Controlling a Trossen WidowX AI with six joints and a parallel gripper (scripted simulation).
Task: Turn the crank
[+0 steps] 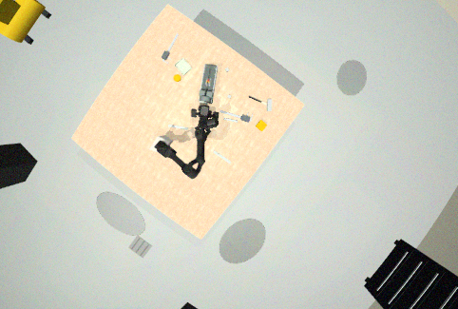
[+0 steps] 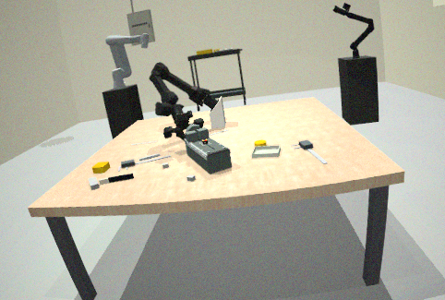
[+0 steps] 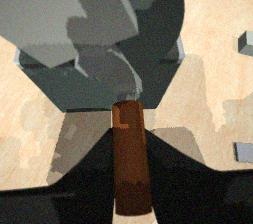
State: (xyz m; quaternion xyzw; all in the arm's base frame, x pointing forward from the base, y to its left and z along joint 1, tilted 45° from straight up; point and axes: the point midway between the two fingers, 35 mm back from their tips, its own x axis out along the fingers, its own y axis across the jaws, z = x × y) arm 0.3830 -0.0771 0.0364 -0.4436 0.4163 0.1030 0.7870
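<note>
Right now my gripper tip is 4 cm below the crank. Also, from my gripper tip: red pointer 15 cm ahead, 10 cm to the left, 5 cm above; brown crank handle 1 cm behind, 1 cm to the right, 3 cm above; yellow disc 2 cm ahead, 30 cm to the left, 3 cm below.
</note>
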